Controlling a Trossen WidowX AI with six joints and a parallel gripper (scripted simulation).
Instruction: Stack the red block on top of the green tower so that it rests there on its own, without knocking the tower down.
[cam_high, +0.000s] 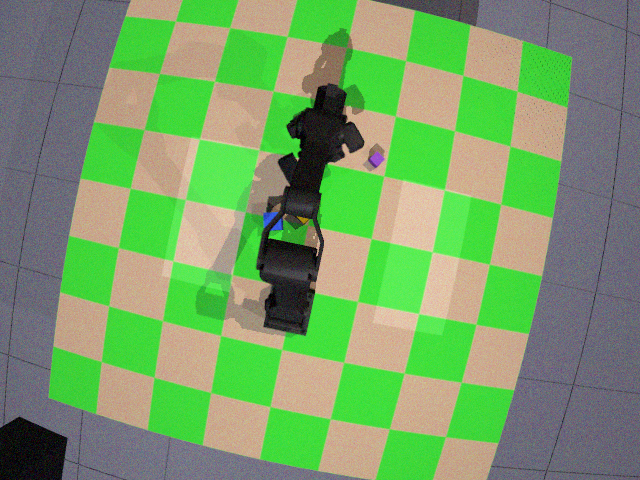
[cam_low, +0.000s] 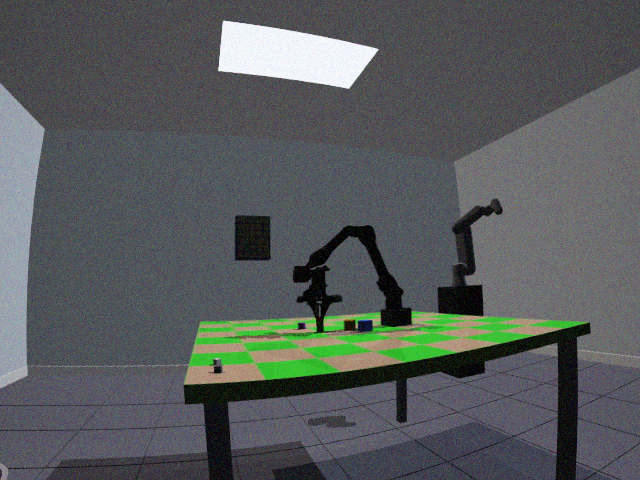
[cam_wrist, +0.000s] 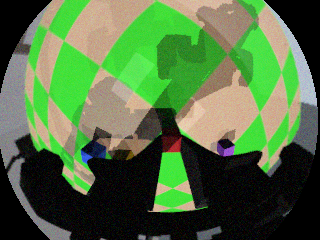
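The red block lies right at my gripper tip. Round my gripper tip: blue block: 17 cm behind, 7 cm to the left, 3 cm below; yellow block: 13 cm behind, 3 cm below, 1 cm to the left; purple block: 13 cm to the right, 5 cm ahead, 4 cm below.
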